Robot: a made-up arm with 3 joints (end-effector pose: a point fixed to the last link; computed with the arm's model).
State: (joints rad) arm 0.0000 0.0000 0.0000
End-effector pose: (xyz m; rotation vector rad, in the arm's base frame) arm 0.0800 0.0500 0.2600 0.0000 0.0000 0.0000
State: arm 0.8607 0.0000 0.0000
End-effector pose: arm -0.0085 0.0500 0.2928 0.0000 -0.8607 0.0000
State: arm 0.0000 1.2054 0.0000
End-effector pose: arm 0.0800 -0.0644 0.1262 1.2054 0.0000 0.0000
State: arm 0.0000 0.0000 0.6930
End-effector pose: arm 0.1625 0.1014 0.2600 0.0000 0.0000 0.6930
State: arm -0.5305 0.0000 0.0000
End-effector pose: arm 0.1095 0.0500 0.2085 0.0000 0.5305 0.0000
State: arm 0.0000 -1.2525 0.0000
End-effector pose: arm 0.0800 0.2199 0.1950 -1.2525 0.0000 0.0000
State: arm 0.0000 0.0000 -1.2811
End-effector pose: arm -0.0756 0.1212 0.2600 0.0000 0.0000 -1.2811
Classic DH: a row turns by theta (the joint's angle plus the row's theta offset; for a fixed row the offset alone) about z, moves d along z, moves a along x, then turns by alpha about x. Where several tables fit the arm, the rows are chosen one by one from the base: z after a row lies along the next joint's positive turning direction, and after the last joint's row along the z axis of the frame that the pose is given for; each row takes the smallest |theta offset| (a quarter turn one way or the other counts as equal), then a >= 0, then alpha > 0; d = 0 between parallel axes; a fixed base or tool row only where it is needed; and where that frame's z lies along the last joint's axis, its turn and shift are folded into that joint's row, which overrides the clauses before.
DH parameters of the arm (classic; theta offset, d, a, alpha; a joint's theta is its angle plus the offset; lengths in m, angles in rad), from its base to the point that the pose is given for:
base (fixed): 0 0.18 0 1.5708
joint 1: -1.5708 -0.09 0.07 -1.5708
joint 2: 1.5708 0.05 0.1 -1.5708
joint 3: 0.2111 0 -0.1432 0
tool (fixed): -1.7819 0.15 0 0

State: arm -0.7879 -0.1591 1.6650
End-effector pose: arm 0.1709 0.2550 0.0868 0.5422 0.7237 1.6279
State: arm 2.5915 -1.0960 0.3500
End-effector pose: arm -0.1167 0.2137 0.2311 -0.7438 -2.0659 -1.1942
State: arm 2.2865 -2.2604 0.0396
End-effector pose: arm 0.0462 0.2304 0.3335 -1.0736 -1.0678 -2.2991
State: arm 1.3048 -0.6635 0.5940
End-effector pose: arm -0.0058 0.1830 0.3404 -0.8990 -1.0238 0.0666
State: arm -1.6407 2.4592 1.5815
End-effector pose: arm -0.1165 -0.1067 -0.0020 1.4218 -0.6467 -0.7326
